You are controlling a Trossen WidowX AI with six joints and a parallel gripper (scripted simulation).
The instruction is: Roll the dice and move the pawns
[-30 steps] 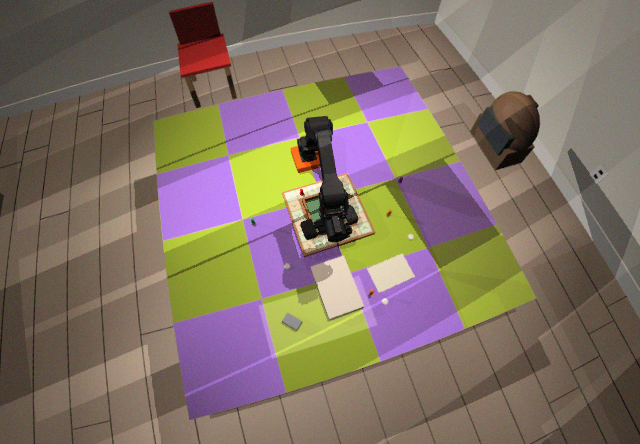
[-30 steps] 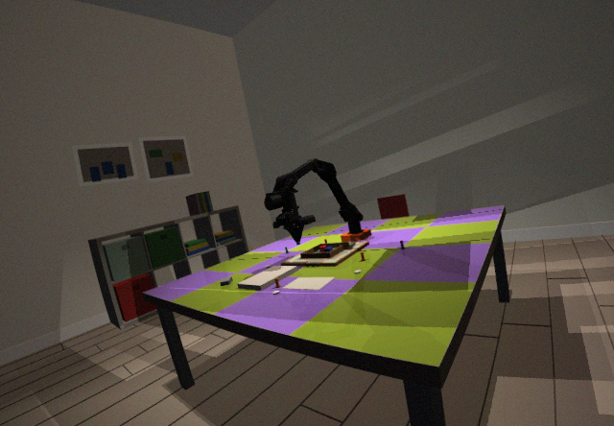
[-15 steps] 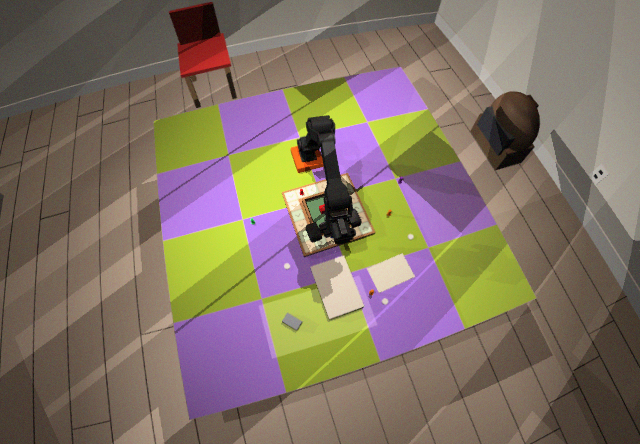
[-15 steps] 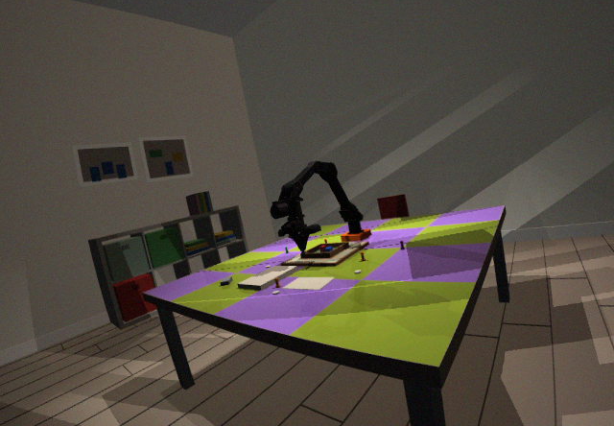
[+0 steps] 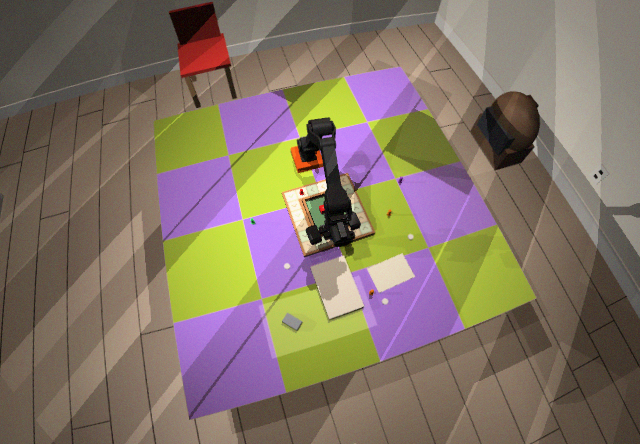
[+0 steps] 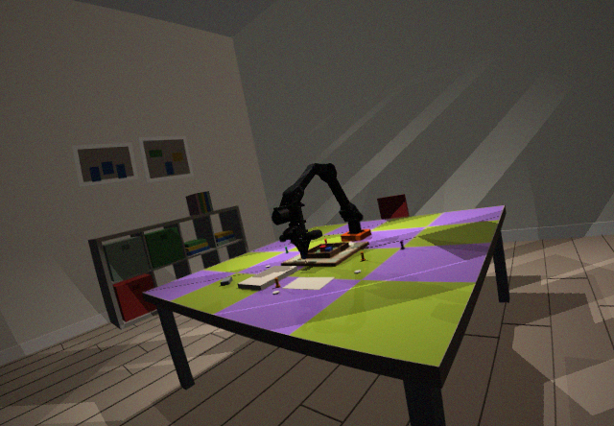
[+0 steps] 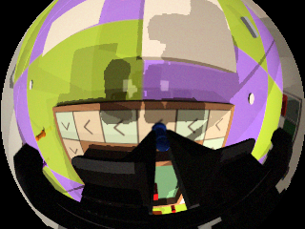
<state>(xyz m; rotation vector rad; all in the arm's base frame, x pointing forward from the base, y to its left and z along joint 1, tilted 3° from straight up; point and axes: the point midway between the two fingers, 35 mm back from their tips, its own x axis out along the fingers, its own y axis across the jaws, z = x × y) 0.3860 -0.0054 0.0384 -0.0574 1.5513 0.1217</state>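
Now: gripper tip 10 mm below the blue pawn. The rest, counted from my gripper tip: red pawn (220 mm behind, 60 mm to the right, 10 mm below); then cream card (180 mm to the left, 180 mm ahead, 30 mm below); then green tray (120 mm behind, 30 mm below, 10 mm to the left).
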